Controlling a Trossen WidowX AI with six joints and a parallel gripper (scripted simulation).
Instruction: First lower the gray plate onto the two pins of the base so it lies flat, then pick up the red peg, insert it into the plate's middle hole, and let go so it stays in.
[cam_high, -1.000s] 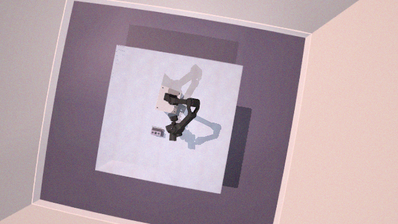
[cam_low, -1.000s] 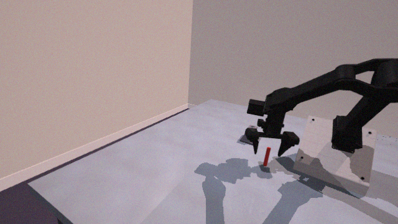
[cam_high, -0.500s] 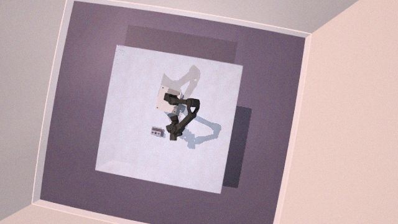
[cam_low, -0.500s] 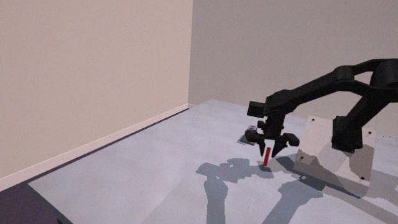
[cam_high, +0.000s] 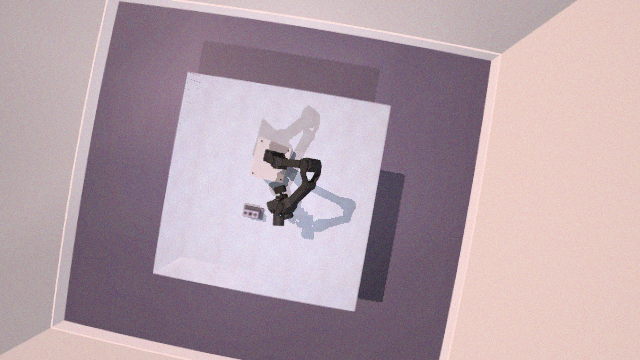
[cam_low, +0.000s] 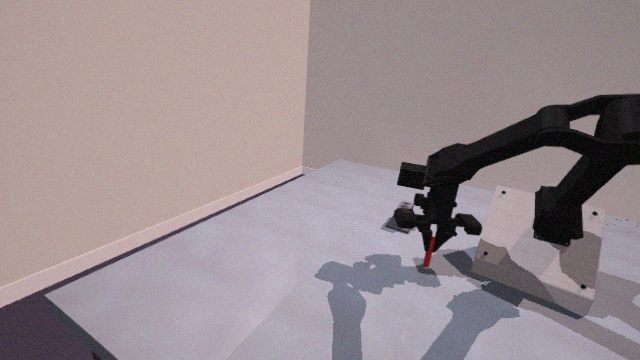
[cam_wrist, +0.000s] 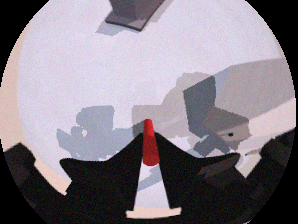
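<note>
The gray plate lies 120 mm ahead of my gripper tip and 190 mm to the right of it. Also, from my gripper tip: red peg right at my gripper tip.
</note>
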